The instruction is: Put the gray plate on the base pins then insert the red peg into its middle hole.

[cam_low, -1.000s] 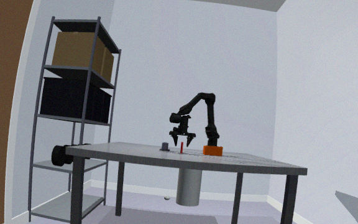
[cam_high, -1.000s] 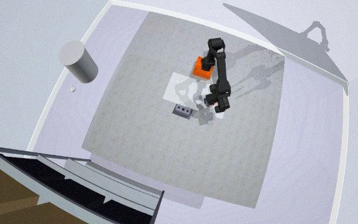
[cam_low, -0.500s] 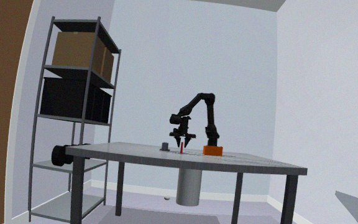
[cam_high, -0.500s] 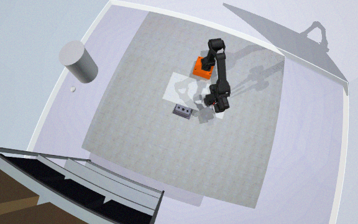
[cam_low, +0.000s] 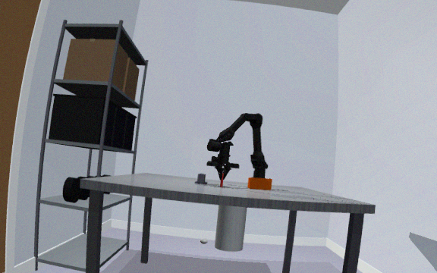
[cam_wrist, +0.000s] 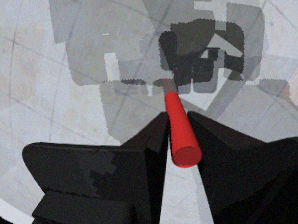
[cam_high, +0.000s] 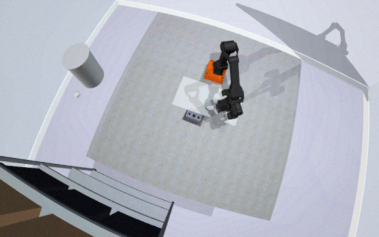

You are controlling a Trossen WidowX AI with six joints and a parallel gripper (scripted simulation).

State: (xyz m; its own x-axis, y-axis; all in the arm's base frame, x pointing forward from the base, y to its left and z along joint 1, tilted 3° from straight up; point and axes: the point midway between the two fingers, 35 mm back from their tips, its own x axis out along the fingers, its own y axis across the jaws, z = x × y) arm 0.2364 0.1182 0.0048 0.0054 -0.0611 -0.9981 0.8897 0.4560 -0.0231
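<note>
Right now my gripper tip is 12 cm short of the gray plate and 19 cm to the left of it. Also, from my gripper tip: red peg: right at my gripper tip; dark base: 12 cm ahead, 19 cm to the right, 3 cm below.
</note>
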